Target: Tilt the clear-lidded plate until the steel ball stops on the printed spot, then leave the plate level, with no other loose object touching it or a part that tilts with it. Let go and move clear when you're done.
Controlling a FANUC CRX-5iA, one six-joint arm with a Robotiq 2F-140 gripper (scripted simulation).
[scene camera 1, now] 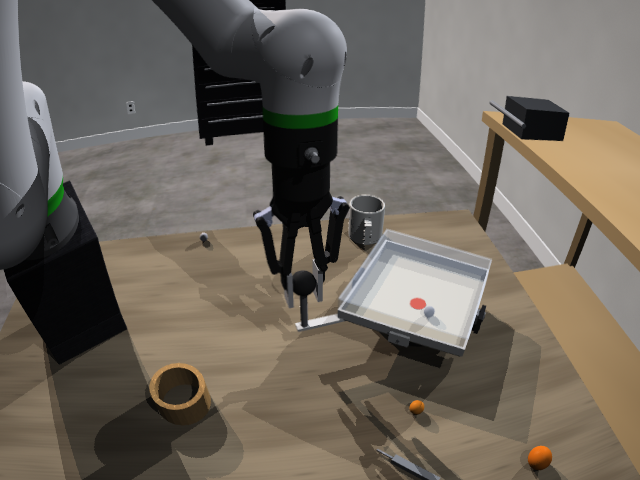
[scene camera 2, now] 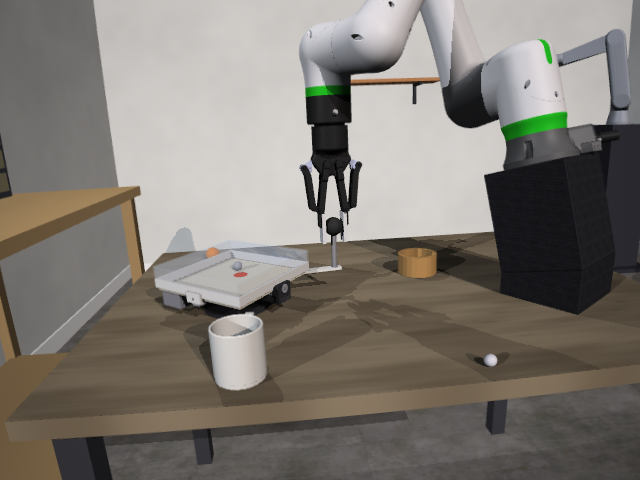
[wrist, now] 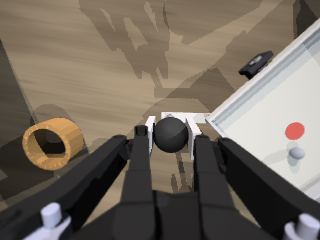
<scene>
I see my gripper and a clear-lidded plate.
My gripper shows as well in scene camera 2 and in the wrist view.
</scene>
